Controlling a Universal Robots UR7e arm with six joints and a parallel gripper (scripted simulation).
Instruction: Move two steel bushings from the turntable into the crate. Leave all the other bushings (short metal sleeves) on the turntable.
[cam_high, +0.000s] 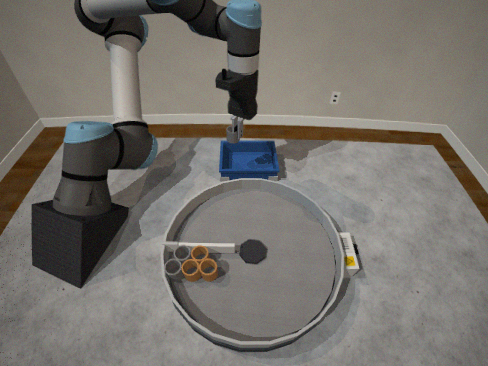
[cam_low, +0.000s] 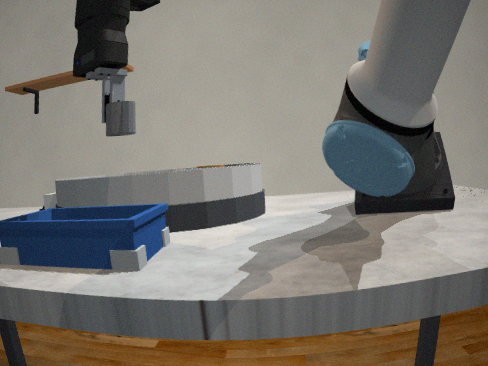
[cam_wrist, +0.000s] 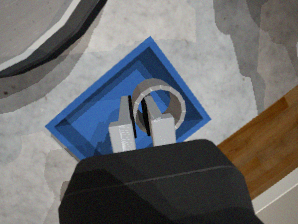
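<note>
My gripper is now 4 cm short of the blue crate, 4 cm to the right of it and 15 cm above it. Also, from my hand: round turntable: 3 cm ahead, 31 cm to the right, 12 cm below.
</note>
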